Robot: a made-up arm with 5 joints.
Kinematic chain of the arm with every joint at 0, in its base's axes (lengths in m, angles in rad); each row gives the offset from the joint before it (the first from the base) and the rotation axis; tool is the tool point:
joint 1: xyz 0 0 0.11 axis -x
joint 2: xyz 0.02 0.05 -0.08 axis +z
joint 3: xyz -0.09 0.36 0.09 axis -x
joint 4: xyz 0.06 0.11 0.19 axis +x
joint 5: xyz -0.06 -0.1 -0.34 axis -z
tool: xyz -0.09 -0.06 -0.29
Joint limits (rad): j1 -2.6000..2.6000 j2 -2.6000..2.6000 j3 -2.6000..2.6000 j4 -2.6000..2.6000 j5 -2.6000..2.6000
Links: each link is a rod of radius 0.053 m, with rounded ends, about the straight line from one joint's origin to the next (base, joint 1, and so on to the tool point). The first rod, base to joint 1, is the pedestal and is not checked.
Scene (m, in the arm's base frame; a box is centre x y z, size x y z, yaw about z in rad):
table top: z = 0
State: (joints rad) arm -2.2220 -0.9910 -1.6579 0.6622 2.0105
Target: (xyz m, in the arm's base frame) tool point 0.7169 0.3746 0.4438
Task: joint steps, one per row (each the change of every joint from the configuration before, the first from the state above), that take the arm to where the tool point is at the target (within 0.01 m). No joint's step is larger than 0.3 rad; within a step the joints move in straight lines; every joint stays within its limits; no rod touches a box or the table.
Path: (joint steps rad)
1: 0.2959 -0.0407 0.2196 -0.1300 -0.0071
2: 0.2959 -0.0408 0.2196 -0.1301 -0.0070
3: 0.2959 -0.0407 0.2197 -0.1300 -0.0071
4: 0.2959 -0.0408 0.2196 -0.1301 -0.0071

